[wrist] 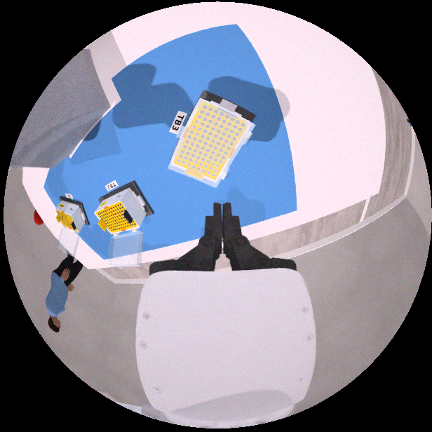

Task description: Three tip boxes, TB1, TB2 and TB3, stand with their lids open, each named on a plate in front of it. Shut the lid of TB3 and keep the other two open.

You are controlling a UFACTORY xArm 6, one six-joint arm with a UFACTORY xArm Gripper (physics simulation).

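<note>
The tip box TB3 (212, 142) stands near the upper middle of the wrist view, its plate (178, 122) beside it. Its clear lid lies over the yellow tip rack, which shows pale through it; the lid looks shut. The tip box TB2 (120, 212) stands at the lower left with its clear lid (126, 248) open and hanging out to the side. The tip box TB1 (71, 215) stands farther left, small, its clear lid (68, 241) also open; its plate is too small to read. My gripper (221, 213) is shut and empty, apart from TB3 and above the mat's near part.
The boxes stand on a blue mat (272, 185) on a pale table (335, 125). A grey block-like shape (65, 110) rises at the upper left. A red object (38, 217) shows beyond TB1. A person in a blue shirt (57, 295) is at the lower left, beyond the table edge.
</note>
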